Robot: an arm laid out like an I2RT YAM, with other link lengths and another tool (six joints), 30 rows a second.
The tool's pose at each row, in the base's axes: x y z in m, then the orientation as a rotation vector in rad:
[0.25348 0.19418 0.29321 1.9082 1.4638 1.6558]
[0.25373 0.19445 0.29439 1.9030 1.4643 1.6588]
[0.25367 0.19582 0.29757 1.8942 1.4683 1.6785]
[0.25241 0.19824 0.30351 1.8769 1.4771 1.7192]
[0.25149 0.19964 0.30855 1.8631 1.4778 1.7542]
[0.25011 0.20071 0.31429 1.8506 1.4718 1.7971]
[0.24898 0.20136 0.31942 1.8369 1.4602 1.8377]
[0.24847 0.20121 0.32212 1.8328 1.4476 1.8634]
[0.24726 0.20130 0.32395 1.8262 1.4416 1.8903]
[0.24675 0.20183 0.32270 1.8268 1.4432 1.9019]
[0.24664 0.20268 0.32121 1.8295 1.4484 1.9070]
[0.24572 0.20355 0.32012 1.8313 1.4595 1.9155]
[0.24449 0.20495 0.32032 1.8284 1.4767 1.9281]
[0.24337 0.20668 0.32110 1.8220 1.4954 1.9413]
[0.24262 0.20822 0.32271 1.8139 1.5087 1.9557]
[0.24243 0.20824 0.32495 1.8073 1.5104 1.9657]
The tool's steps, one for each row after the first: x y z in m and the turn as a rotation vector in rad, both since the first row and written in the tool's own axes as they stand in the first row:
[0.00091 0.00083 -0.00008 -0.0021 0.0027 -0.0025]
[0.00395 0.00239 -0.00064 -0.0033 0.0185 -0.0018]
[0.00968 0.00476 -0.00271 -0.0048 0.0514 0.0004]
[0.01402 0.00716 -0.00461 -0.0098 0.0776 0.0045]
[0.01859 0.00998 -0.00728 -0.0182 0.1072 0.0140]
[0.02244 0.01270 -0.00971 -0.0306 0.1339 0.0231]
[0.02407 0.01441 -0.01112 -0.0396 0.1488 0.0330]
[0.02543 0.01502 -0.01272 -0.0450 0.1668 0.0406]
[0.02513 0.01362 -0.01251 -0.0429 0.1754 0.0454]
[0.02488 0.01210 -0.01174 -0.0377 0.1801 0.0484]
[0.02499 0.01044 -0.01178 -0.0288 0.1889 0.0510]
[0.02636 0.00927 -0.01230 -0.0175 0.2029 0.0514]
[0.02833 0.00840 -0.01278 -0.0067 0.2180 0.0495]
[0.03061 0.00841 -0.01332 -0.0001 0.2327 0.0481]
[0.03205 0.00988 -0.01423 -0.0011 0.2409 0.0478]

